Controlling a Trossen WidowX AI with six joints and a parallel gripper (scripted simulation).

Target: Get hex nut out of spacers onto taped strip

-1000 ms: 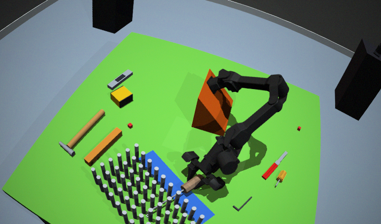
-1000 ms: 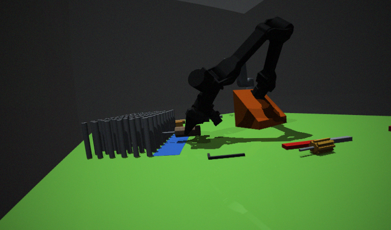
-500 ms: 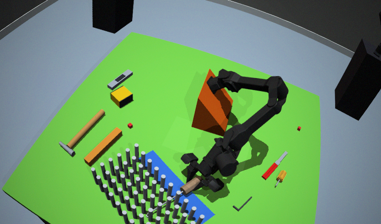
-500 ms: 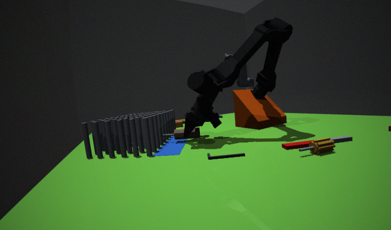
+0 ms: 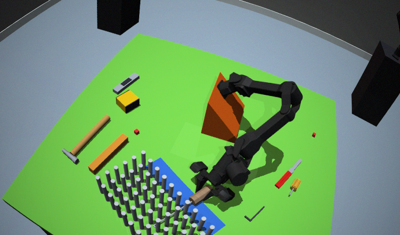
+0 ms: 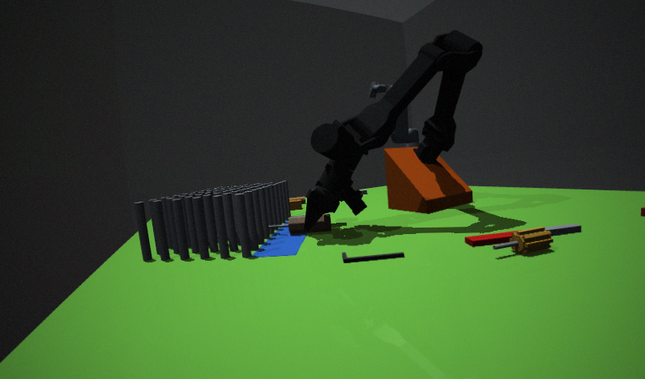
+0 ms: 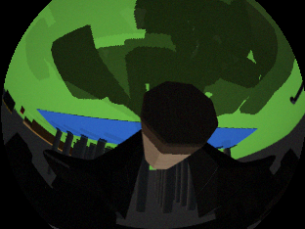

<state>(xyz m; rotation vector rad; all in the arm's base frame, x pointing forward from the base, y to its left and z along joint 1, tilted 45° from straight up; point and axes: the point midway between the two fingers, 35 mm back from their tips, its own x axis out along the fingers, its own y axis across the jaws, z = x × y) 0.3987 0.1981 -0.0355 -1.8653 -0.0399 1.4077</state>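
Right now the blue taped strip is 2 cm ahead of my gripper tip, 5 cm to the right of it and 1 cm below it. Also, from my gripper tip: brown-handled screwdriver (9 cm ahead, 4 cm to the right); orange bar (2 cm ahead, 39 cm to the right); hex nut (19 cm ahead, 9 cm to the right, 1 cm below).
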